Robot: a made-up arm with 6 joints. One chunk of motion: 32 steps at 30 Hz.
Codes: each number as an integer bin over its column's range. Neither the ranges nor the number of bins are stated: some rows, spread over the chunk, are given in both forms.
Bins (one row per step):
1: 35 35 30 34 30 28
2: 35 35 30 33 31 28
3: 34 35 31 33 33 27
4: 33 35 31 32 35 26
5: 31 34 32 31 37 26
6: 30 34 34 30 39 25
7: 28 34 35 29 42 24
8: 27 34 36 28 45 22
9: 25 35 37 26 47 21
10: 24 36 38 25 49 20
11: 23 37 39 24 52 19
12: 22 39 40 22 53 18
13: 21 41 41 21 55 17
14: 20 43 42 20 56 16
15: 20 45 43 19 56 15
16: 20 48 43 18 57 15
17: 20 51 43 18 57 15
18: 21 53 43 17 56 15
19: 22 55 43 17 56 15
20: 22 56 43 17 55 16
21: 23 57 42 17 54 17
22: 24 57 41 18 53 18
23: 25 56 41 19 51 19
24: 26 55 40 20 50 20
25: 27 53 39 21 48 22
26: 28 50 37 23 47 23
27: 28 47 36 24 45 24
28: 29 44 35 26 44 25
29: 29 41 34 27 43 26
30: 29 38 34 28 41 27
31: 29 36 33 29 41 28
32: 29 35 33 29 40 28
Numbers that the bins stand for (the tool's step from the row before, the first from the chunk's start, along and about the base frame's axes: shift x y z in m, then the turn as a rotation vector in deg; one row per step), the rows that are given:
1: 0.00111 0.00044 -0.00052 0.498 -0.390 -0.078
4: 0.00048 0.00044 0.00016 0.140 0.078 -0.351
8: -0.00143 0.00032 0.00357 -0.578 1.014 -0.897
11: -0.00270 0.00070 0.00562 -1.295 1.670 -1.306
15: -0.00365 0.00171 0.00835 -2.192 2.044 -1.852
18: -0.00333 0.00273 0.00835 -2.551 2.044 -1.852
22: -0.00238 0.00324 0.00698 -2.371 1.763 -1.443
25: -0.00143 0.00273 0.00562 -1.833 1.295 -0.897
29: -0.00079 0.00121 0.00221 -0.757 0.827 -0.351
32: -0.00079 0.00044 0.00152 -0.398 0.546 -0.078
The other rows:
2: 0.00111 0.00044 -0.00052 0.319 -0.297 -0.078
3: 0.00079 0.00044 0.00016 0.319 -0.110 -0.214
5: -0.00016 0.00032 0.00084 -0.040 0.265 -0.351
6: -0.00048 0.00032 0.00221 -0.219 0.452 -0.487
7: -0.00111 0.00032 0.00289 -0.398 0.733 -0.624
9: -0.00206 0.00044 0.00425 -0.937 1.202 -1.033
10: -0.00238 0.00057 0.00494 -1.116 1.389 -1.170
12: -0.00302 0.00095 0.00630 -1.654 1.763 -1.443
13: -0.00333 0.00121 0.00698 -1.833 1.951 -1.579
14: -0.00365 0.00146 0.00767 -2.013 2.044 -1.716
16: -0.00365 0.00210 0.00835 -2.371 2.138 -1.852
17: -0.00365 0.00248 0.00835 -2.371 2.138 -1.852
19: -0.00302 0.00298 0.00835 -2.551 2.044 -1.852
20: -0.00302 0.00311 0.00835 -2.551 1.951 -1.716
21: -0.00270 0.00324 0.00767 -2.551 1.857 -1.579
23: -0.00206 0.00311 0.00698 -2.192 1.576 -1.306
24: -0.00175 0.00298 0.00630 -2.013 1.483 -1.170
26: -0.00111 0.00235 0.00425 -1.475 1.202 -0.760
27: -0.00111 0.00197 0.00357 -1.295 1.014 -0.624
28: -0.00079 0.00159 0.00289 -0.937 0.921 -0.487
30: -0.00079 0.00083 0.00221 -0.578 0.640 -0.214
31: -0.00079 0.00057 0.00152 -0.398 0.640 -0.078

